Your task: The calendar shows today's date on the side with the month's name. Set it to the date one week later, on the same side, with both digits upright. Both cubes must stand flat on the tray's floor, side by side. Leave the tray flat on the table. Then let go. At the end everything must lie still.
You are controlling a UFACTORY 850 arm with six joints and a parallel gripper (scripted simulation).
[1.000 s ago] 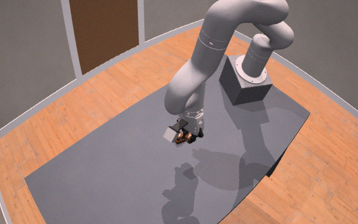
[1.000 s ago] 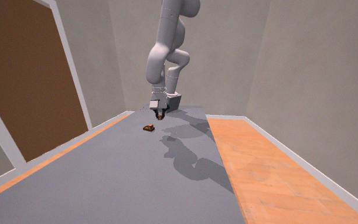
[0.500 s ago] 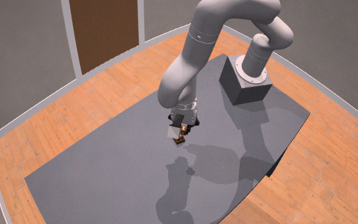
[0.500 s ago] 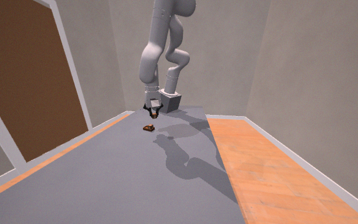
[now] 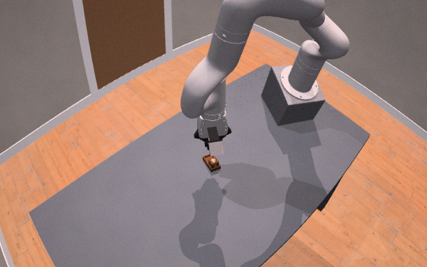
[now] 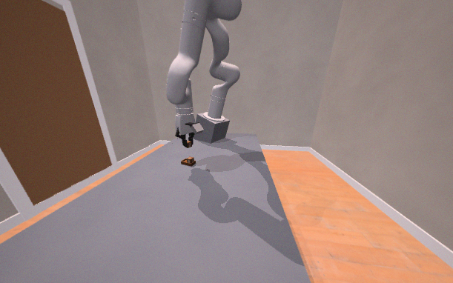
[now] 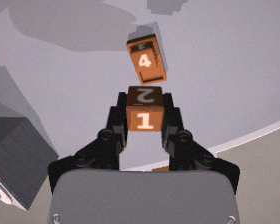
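Right now my hand is 1 cm past the brown wooden calendar tray, 1 cm to the left of it and 13 cm above it. Round my hand: number cube 1 cm below.
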